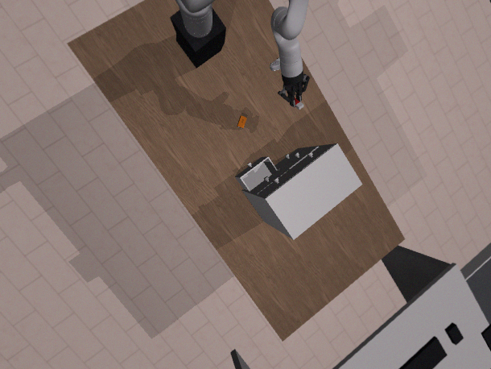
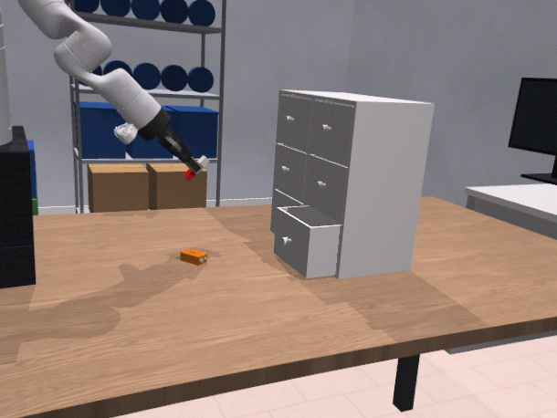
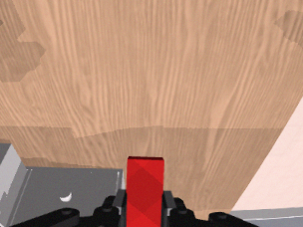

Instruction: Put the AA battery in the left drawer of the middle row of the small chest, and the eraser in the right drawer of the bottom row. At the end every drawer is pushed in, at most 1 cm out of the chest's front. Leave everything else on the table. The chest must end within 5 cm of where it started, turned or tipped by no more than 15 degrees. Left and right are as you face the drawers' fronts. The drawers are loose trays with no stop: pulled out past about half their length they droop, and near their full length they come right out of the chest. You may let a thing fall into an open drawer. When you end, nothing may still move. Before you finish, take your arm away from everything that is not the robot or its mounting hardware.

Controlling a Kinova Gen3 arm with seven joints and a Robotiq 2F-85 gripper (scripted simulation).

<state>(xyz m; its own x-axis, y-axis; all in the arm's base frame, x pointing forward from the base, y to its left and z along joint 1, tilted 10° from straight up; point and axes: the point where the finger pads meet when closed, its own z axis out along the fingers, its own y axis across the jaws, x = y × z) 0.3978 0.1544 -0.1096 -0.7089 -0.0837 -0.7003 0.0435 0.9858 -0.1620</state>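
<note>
Right now my hand is 1 cm short of the eraser. Round my hand: AA battery (25 cm ahead, 15 cm to the right, 3 cm below); then orange battery (5 cm behind, 19 cm to the right, 15 cm below).
</note>
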